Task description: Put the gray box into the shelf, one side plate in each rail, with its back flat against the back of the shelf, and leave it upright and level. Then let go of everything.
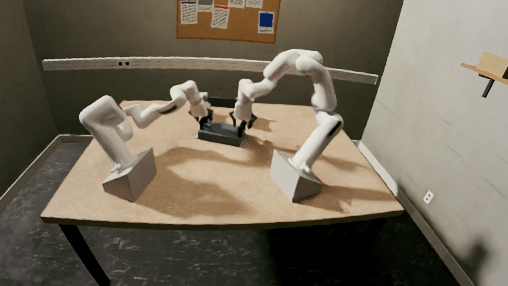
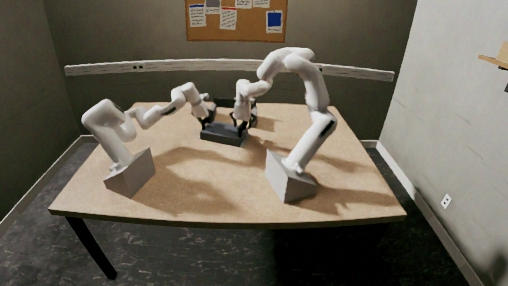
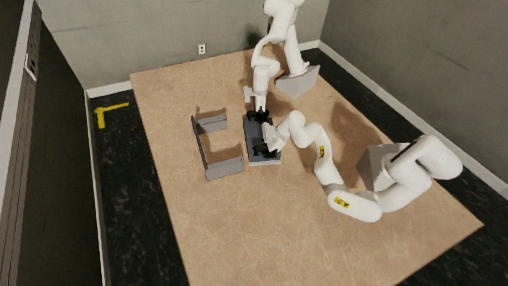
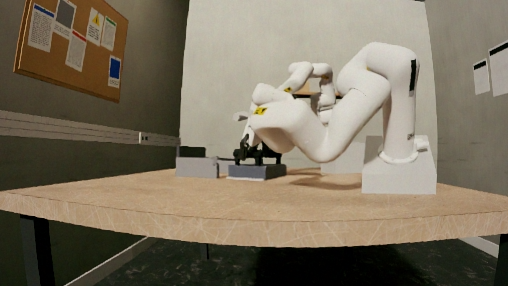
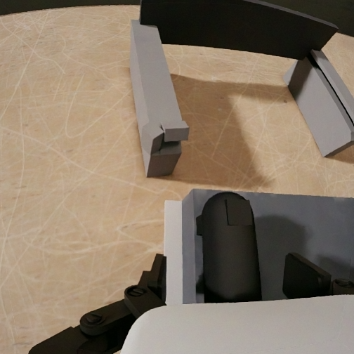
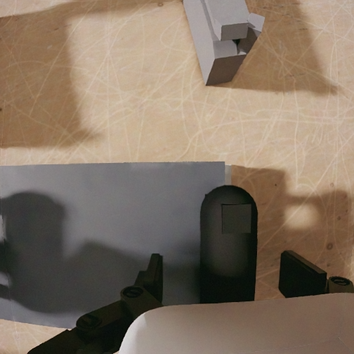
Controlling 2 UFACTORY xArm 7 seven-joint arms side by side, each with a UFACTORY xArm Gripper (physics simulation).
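Places are measured from the left arm's base along level axes (x ahead, y left, z up), in centimetres.
Where they show: left gripper, between the fingertips: (image 1: pixel 204 120) (image 2: pixel 207 121) (image 3: pixel 264 149) (image 4: pixel 246 156); right gripper, between the fingertips: (image 1: pixel 242 127) (image 2: pixel 242 127) (image 3: pixel 258 114) (image 4: pixel 269 155); left arm's base, origin of its link: (image 1: pixel 127 165) (image 2: pixel 126 163) (image 4: pixel 398 153); right arm's base, origin of its link: (image 1: pixel 298 167) (image 2: pixel 292 167) (image 3: pixel 297 72).
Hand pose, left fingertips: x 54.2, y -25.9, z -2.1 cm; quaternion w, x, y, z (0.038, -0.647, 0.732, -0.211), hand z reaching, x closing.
Observation:
Each offset is from my left fingertips to the centre of the thing. "spot": to the spot under its first point. Level surfaces: height alone.
The gray box {dx -2.3, dy -11.8, dz -2.9 cm} (image 1: pixel 222 135) (image 3: pixel 254 135) (image 4: pixel 248 172) (image 5: pixel 325 212) (image 6: pixel 130 200) stands level on the table in front of the shelf, apart from it, with a pale side plate (image 5: pixel 173 250) low along one end. It has a black bar handle near each end. My left gripper (image 5: pixel 226 274) (image 1: pixel 202 121) is open, its fingers on either side of one handle (image 5: pixel 230 240). My right gripper (image 6: pixel 222 272) (image 1: pixel 243 123) is open, its fingers on either side of the other handle (image 6: pixel 228 250). The shelf has a dark back panel (image 5: pixel 230 27) and two gray rails (image 5: pixel 155 80) (image 5: pixel 320 105). Fingertip contact is hidden.
The shelf's rail ends (image 6: pixel 227 67) point toward the box across a strip of table {dz -8.9 cm} (image 3: pixel 300 220). The two forearms and grippers are close together above the box. The gray arm bases {spot: dx -63.7, dy +18.5, dz +5.0 cm} (image 1: pixel 131 175) {spot: dx -51.9, dy -50.5, dz +6.0 cm} (image 1: pixel 295 175) stand on the table on the opposite side from the shelf.

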